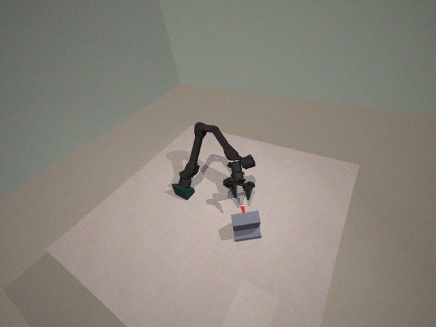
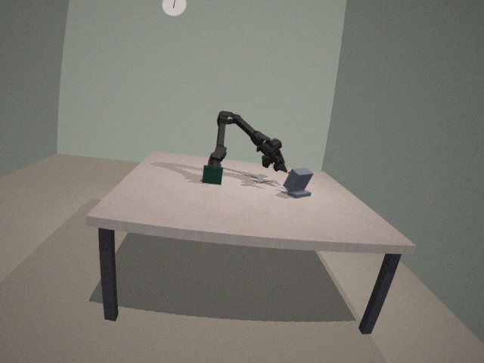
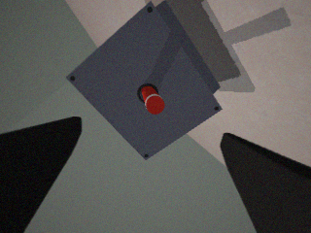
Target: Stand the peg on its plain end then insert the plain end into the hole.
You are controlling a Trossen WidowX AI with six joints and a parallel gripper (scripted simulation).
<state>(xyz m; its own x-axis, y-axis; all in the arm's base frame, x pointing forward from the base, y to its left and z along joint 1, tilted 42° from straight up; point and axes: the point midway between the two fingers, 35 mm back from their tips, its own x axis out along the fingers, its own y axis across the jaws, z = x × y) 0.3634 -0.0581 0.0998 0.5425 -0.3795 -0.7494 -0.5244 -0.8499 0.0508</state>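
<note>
Now: gripper tip 20 mm short of the red peg, 40 mm to the left of it and 20 mm above it. From my gripper tip the other things lie so: low foot (70 mm ahead, 110 mm to the right, 110 mm below); grey sloped panel (50 mm ahead, 90 mm to the right, 40 mm below).
</note>
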